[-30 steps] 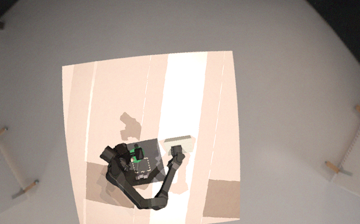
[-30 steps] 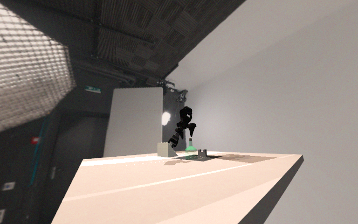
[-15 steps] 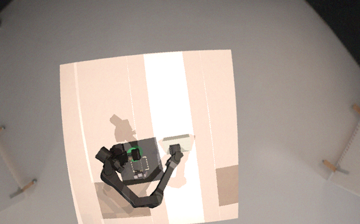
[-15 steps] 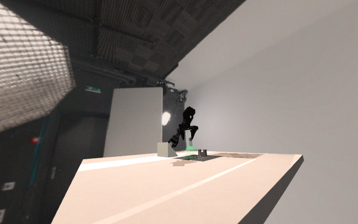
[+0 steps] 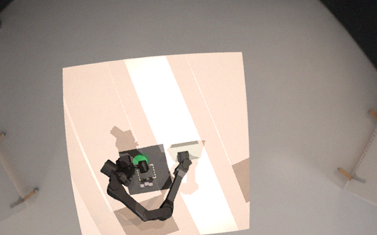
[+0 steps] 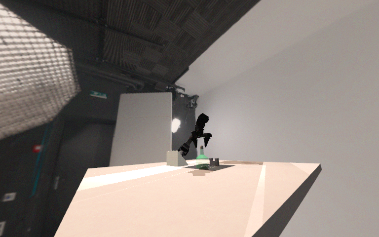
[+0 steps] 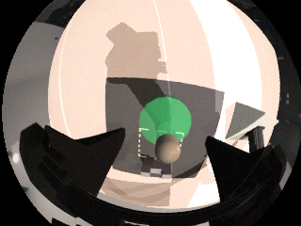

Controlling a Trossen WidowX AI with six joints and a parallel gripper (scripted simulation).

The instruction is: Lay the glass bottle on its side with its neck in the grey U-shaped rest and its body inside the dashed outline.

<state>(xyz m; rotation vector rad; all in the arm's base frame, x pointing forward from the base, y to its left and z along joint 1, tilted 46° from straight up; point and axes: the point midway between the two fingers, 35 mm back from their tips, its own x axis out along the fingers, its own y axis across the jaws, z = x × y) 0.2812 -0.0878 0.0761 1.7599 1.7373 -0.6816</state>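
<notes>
Right now the green glass bottle is 10 mm to the left of my gripper tip and 50 mm below it. From my gripper tip the other things lie so: dark mat 90 mm to the left, 150 mm below.
</notes>
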